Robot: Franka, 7 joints.
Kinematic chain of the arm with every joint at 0, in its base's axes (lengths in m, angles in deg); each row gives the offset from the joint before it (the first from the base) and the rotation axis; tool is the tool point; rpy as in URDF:
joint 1: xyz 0 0 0.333 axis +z
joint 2: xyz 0 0 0 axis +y
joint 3: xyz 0 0 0.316 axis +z
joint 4: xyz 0.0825 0 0 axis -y
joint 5: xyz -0.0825 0 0.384 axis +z
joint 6: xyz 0 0 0 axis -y
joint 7: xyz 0.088 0 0 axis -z
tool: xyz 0 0 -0.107 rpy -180 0 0
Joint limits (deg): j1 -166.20..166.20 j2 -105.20..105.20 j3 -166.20..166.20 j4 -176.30..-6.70 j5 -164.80..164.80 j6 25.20..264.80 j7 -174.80..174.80
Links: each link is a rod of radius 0.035 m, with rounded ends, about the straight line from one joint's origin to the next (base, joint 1, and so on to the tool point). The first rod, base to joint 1, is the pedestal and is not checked.
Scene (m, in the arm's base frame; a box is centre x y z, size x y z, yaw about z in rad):
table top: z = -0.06
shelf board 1: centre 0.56 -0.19 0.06 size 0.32 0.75 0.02 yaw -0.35
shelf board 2: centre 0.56 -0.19 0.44 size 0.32 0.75 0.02 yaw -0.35
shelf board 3: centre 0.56 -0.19 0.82 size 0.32 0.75 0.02 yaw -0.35
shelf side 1: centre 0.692 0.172 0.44 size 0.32 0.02 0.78 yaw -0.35
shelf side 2: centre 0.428 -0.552 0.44 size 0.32 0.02 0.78 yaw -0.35
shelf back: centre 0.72 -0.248 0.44 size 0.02 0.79 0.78 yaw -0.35
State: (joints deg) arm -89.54 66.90 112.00 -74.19 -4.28 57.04 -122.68
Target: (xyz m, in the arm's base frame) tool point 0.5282 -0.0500 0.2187
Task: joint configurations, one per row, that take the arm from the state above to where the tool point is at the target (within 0.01 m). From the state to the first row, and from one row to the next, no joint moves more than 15 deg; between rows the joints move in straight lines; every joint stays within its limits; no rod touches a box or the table.
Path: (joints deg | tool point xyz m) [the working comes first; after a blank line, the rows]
Joints at the target: -67.45 89.61 79.51 -92.32 -12.09 57.97 -122.68
Straight joint move there: touches shelf board 2.

1: -84.35 66.90 111.09 -88.51 -1.96 50.67 -131.85 | 0.4544 -0.1400 0.5898
2: -79.17 66.90 110.19 -102.83 0.36 44.30 -141.01 | 0.4162 -0.0296 0.5409
3: -73.98 66.90 109.28 -117.16 2.69 37.94 -150.18 | 0.3500 0.0501 0.4942
4: -68.80 66.90 108.37 -131.48 5.01 31.57 -159.35 | 0.2695 0.0947 0.4531
5: -63.61 66.90 107.47 -145.80 7.33 25.20 -168.51 | 0.1878 0.1054 0.4201
6: -66.70 72.05 99.27 -140.88 2.82 29.92 -157.06 | 0.2366 0.0906 0.3866
7: -69.78 77.20 91.07 -135.96 -1.68 34.64 -145.60 | 0.2797 0.0700 0.3415
8: -72.87 82.35 82.87 -131.04 -6.19 39.37 -134.14 | 0.3135 0.0457 0.2851
9: -75.95 87.49 74.68 -126.12 -10.70 44.09 -122.68 | 0.3348 0.0206 0.2187
10: -73.12 88.20 76.29 -114.85 -11.16 48.72 -122.68 | 0.4024 0.0052 0.2146
11: -70.29 88.90 77.90 -103.59 -11.62 53.35 -122.68 | 0.4676 -0.0183 0.2148
12: -67.45 89.61 79.51 -92.32 -12.09 57.97 -122.68 | 0.5282 -0.0500 0.2187

